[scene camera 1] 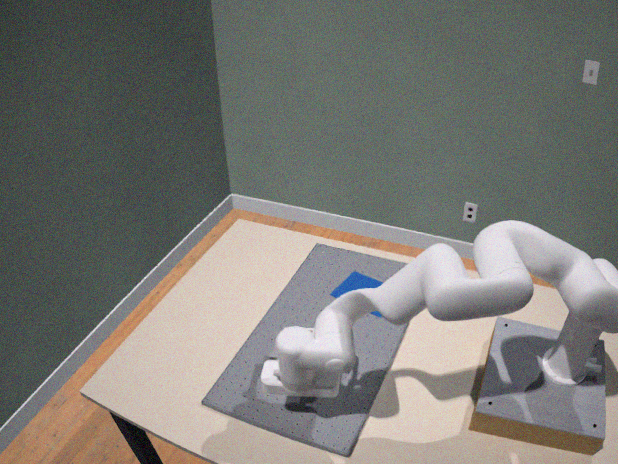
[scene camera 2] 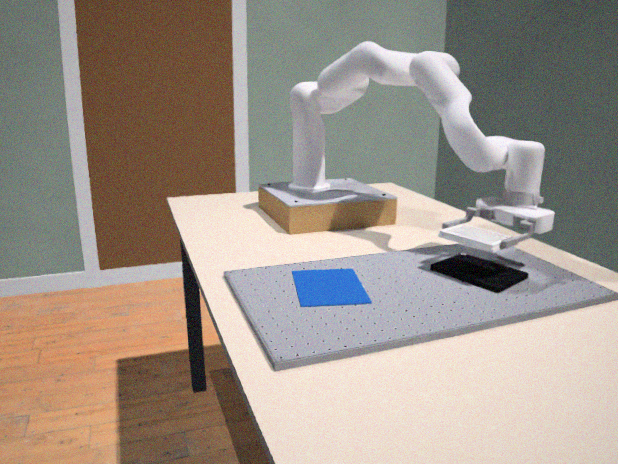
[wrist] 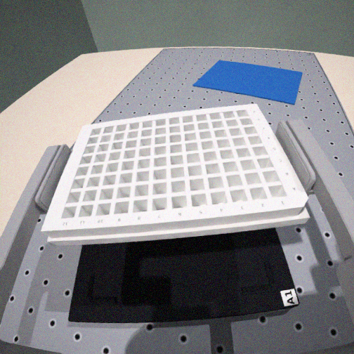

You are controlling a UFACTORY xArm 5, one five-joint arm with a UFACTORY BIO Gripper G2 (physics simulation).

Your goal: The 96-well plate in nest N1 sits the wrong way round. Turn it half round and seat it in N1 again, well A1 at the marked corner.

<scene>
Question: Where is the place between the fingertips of the gripper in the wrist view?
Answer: At 168,140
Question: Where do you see a black nest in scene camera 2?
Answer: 475,271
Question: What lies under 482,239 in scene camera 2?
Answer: A white 96-well plate.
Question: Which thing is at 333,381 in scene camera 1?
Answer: The gripper.
</scene>
